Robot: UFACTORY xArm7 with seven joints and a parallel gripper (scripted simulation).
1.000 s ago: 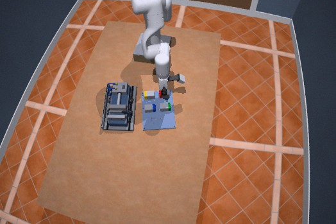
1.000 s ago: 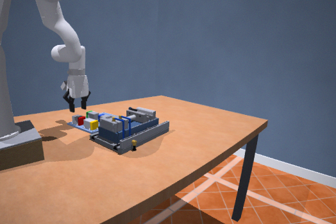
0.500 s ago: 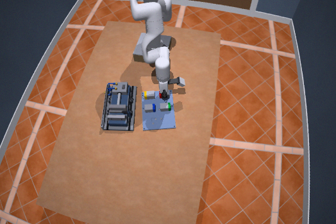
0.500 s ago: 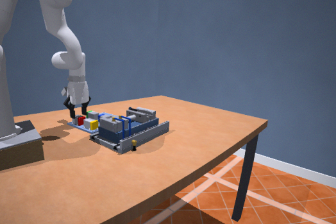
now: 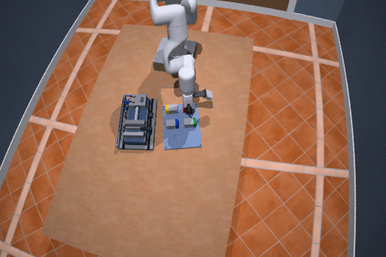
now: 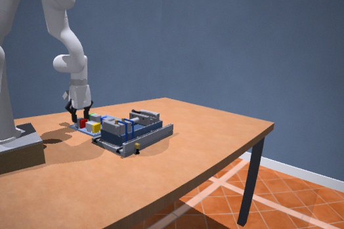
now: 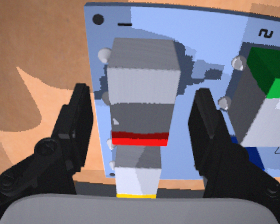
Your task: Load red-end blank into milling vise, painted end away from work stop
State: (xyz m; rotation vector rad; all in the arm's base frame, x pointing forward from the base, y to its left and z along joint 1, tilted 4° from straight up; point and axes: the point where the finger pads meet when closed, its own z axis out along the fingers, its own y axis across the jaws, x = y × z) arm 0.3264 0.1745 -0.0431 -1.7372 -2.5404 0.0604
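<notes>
The red-ended blank lies 3 cm below my hand. Round my hand: blue infeed plate: 10 cm ahead, 1 cm to the right, 5 cm below; green-ended blank: 8 cm ahead, 3 cm to the left, 3 cm below; yellow-ended blank: 3 cm ahead, 8 cm to the right, 3 cm below.
</notes>
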